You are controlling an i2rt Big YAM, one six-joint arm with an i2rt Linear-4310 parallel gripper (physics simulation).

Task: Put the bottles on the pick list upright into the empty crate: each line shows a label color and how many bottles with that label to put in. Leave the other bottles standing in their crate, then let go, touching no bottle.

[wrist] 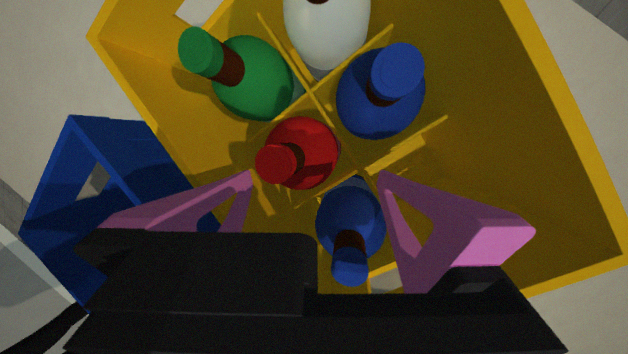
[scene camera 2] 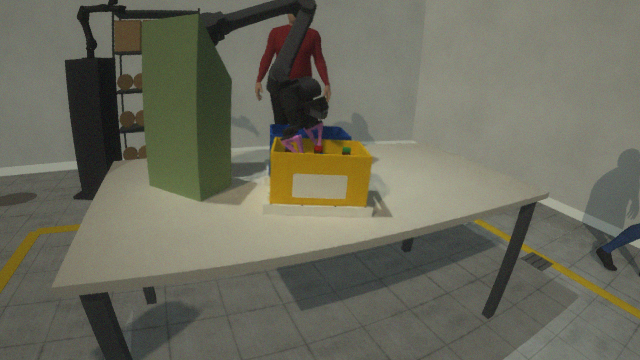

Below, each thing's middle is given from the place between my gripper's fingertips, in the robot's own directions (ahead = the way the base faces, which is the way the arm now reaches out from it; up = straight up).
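Labels:
There's a green bottle [wrist: 251, 79] here, and my gripper is 11 cm short of it, 1 cm to the right of it and 6 cm above it.

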